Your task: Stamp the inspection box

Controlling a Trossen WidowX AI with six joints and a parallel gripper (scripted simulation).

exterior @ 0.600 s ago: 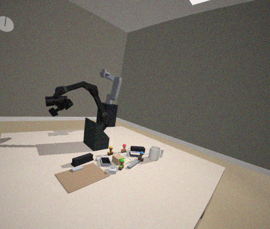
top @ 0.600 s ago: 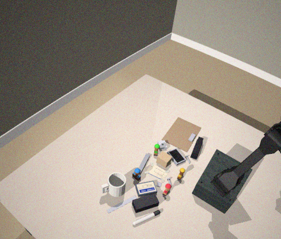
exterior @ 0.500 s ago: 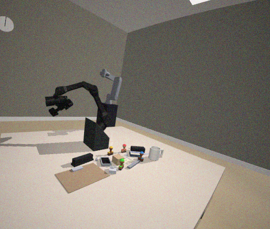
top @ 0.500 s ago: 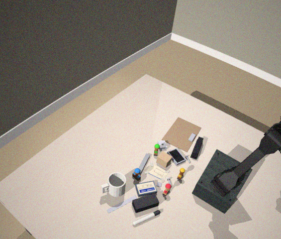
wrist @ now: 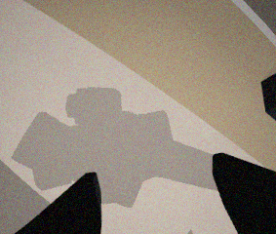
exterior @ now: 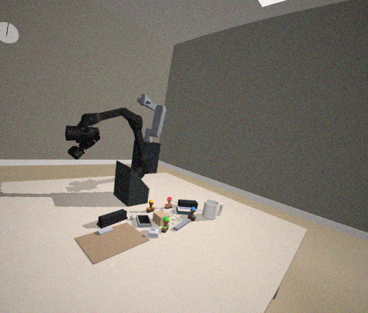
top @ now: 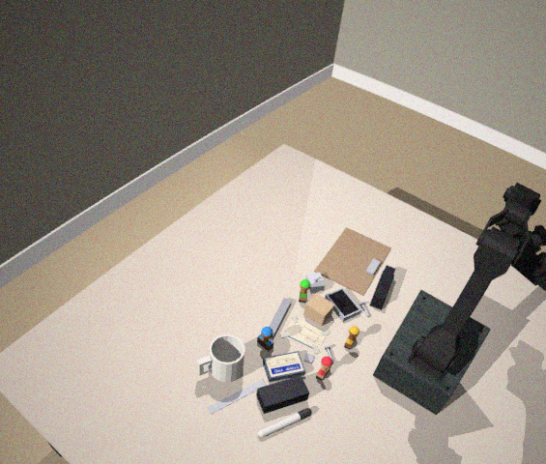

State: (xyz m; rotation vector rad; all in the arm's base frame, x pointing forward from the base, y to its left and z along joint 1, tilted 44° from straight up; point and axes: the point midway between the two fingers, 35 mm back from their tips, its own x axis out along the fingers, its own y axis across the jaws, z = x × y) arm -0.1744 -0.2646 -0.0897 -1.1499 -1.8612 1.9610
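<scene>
Now: gripper tip 55 cm short of the green stamp, 15 cm to the right of it and 23 cm above it. Also, from my gripper tip: cardboard box (49 cm ahead, 18 cm to the left, 23 cm below); yellow stamp (38 cm ahead, 22 cm to the left, 23 cm below); ink pad (44 cm ahead, 11 cm to the left, 24 cm below).
</scene>
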